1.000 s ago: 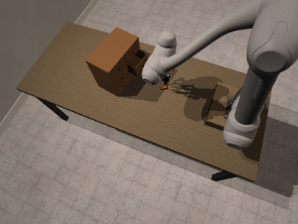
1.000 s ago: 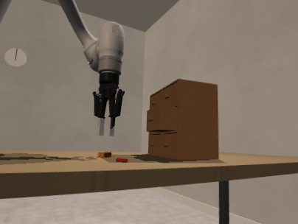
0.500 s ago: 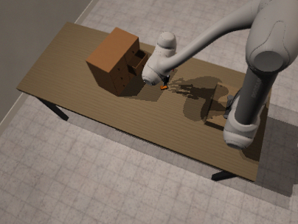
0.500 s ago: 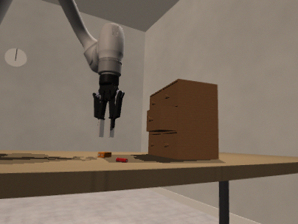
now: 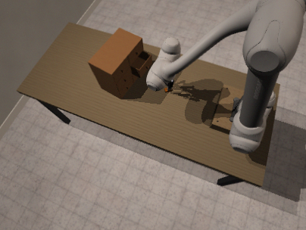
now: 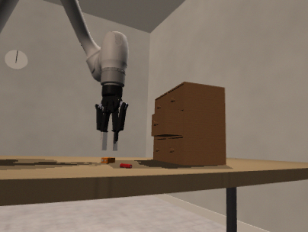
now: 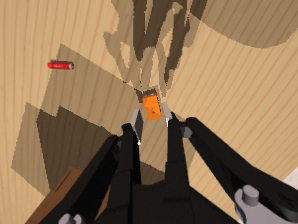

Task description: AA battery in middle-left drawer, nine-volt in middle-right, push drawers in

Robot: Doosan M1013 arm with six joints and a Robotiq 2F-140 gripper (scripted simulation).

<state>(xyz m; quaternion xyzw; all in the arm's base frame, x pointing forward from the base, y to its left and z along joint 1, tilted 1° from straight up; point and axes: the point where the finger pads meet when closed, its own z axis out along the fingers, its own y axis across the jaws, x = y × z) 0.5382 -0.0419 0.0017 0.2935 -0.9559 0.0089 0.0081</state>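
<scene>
The orange nine-volt battery lies 1 cm behind my hand and 7 cm below it. Round my hand: AA battery: 33 cm ahead, 6 cm to the left, 4 cm above.
</scene>
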